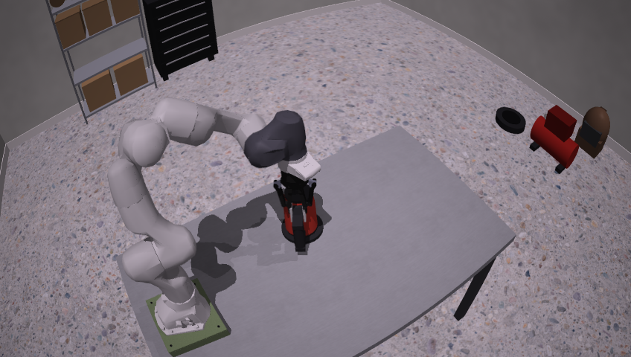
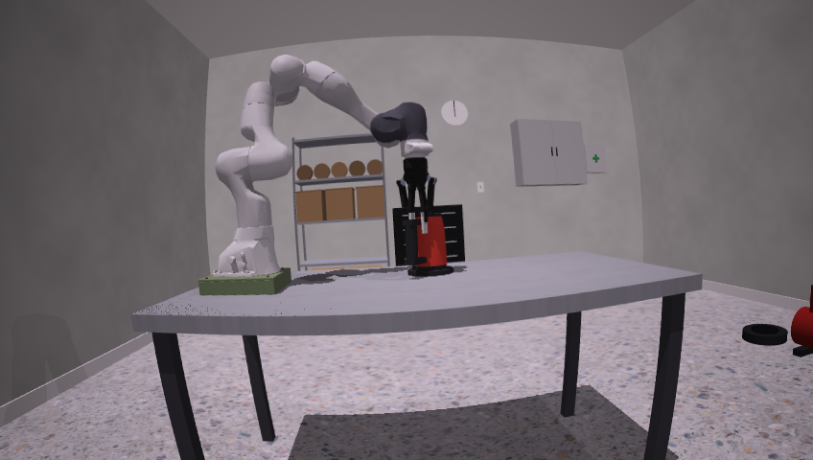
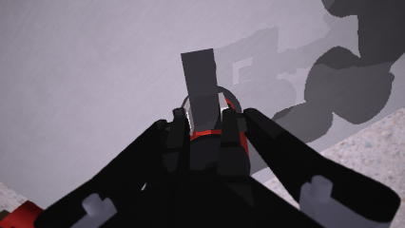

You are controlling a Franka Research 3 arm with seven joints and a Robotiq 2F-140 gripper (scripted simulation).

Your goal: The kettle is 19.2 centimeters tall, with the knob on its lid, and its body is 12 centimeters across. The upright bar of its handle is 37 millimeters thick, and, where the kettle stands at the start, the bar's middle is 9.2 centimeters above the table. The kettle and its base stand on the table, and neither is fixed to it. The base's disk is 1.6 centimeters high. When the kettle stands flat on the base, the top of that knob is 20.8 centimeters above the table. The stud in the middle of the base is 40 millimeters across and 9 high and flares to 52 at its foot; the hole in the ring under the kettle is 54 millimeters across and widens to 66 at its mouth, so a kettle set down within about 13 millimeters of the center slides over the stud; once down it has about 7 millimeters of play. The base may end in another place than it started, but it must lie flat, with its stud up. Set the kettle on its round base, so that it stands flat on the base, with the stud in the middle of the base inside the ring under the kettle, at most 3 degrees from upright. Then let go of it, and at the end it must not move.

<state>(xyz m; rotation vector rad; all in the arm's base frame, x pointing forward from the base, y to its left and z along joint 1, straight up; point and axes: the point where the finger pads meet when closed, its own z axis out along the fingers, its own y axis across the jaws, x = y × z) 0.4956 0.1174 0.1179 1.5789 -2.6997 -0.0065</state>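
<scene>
My hand is 20 mm short of the red kettle, 30 mm to the right of it and 50 mm above it. The rest, counted from my hand: black round base (30 mm ahead, 60 mm to the left, 150 mm below).
</scene>
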